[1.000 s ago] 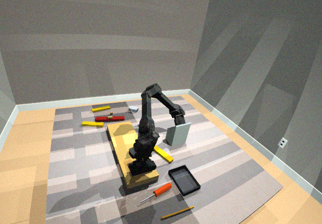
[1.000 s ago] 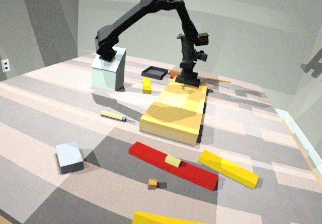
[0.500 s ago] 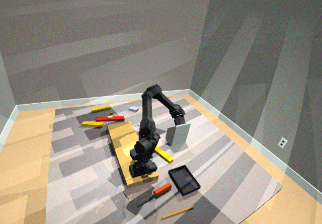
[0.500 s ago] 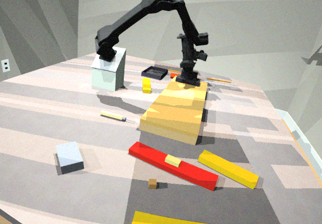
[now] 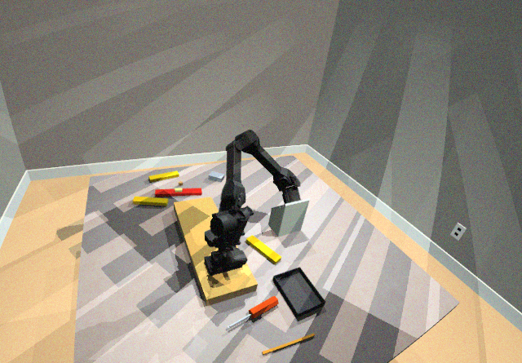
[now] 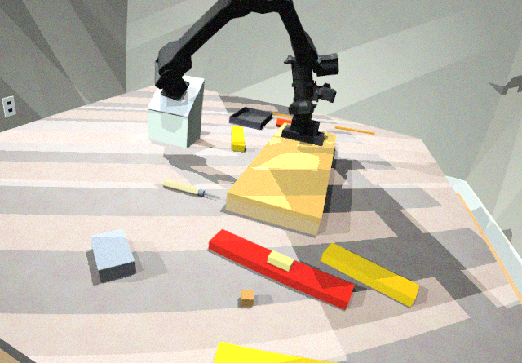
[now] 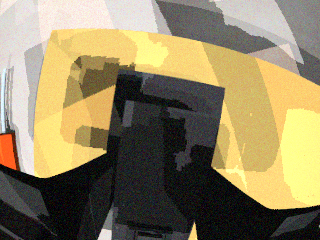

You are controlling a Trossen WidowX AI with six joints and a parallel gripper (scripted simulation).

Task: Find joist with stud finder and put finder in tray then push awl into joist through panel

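The black tray lies 240 mm behind my gripper tip, 160 mm to the left of it and 50 mm below it. From my gripper tip the other things lie so: stud finder (20 mm behind, 20 mm above); then awl (130 mm behind, 390 mm to the right, 60 mm below); then red level (80 mm ahead, 510 mm to the right, 50 mm below).
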